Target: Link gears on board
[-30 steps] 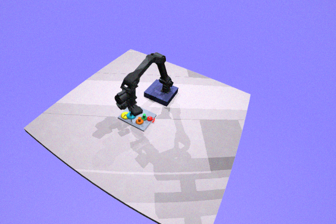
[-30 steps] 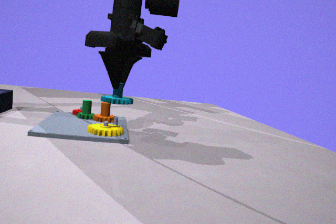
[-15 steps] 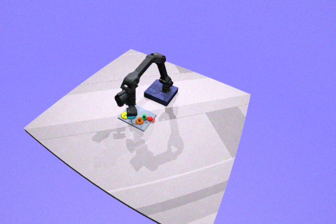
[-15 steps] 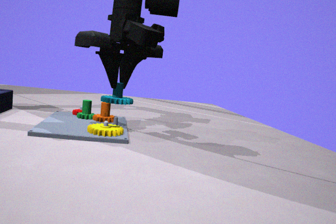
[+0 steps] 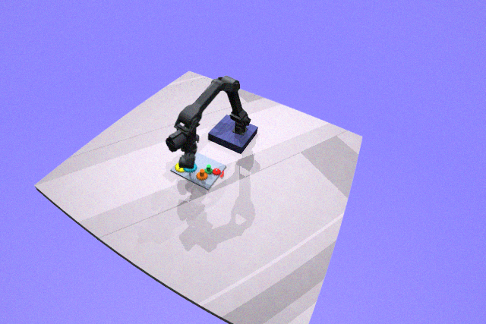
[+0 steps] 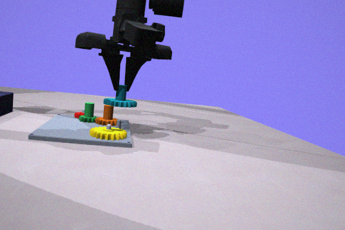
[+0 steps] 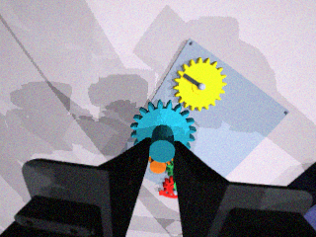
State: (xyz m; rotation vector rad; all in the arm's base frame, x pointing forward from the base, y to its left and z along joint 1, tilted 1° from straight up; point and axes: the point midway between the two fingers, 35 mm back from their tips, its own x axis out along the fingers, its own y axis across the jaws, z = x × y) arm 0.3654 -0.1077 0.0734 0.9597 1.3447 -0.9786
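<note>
Right now my gripper tip is 2 cm past the orange gear, 5 cm to the right of it and 6 cm above it. Round my gripper tip: green gear (6 cm behind, 7 cm to the left, 6 cm below); then teal gear (1 cm below); then red gear (7 cm behind, 10 cm to the left, 7 cm below).
</note>
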